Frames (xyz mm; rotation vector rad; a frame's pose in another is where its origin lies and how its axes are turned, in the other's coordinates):
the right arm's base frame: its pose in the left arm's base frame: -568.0 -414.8 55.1 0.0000 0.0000 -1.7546
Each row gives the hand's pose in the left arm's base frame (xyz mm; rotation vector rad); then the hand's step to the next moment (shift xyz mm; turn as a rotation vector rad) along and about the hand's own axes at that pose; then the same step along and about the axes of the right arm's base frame.
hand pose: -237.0 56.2 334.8 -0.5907 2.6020 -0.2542
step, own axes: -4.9 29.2 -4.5 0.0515 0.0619 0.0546
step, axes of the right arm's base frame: -26.5 -13.9 -2.1 -0.0205 -0.0426 -0.0851
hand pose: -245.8 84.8 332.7 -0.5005 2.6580 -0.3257
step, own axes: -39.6 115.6 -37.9 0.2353 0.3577 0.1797
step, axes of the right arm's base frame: -120.9 -39.8 13.2 -0.1610 -0.2605 -0.3490
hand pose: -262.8 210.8 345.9 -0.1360 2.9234 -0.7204
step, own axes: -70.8 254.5 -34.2 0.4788 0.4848 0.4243
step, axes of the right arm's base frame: -253.5 4.3 -81.7 -0.0946 -0.4641 -0.6481
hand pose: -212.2 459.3 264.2 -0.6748 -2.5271 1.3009
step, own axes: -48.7 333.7 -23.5 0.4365 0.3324 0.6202
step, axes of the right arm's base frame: -185.4 119.0 -256.4 0.1537 -0.5048 -0.6382
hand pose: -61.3 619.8 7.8 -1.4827 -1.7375 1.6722
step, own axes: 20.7 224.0 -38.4 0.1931 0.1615 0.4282
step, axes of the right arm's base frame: -11.7 121.8 -192.6 0.1750 -0.3207 -0.3366
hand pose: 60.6 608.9 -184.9 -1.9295 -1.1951 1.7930
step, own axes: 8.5 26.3 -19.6 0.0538 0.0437 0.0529
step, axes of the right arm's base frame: -1.0 27.7 -19.5 0.0147 -0.0343 -0.0788
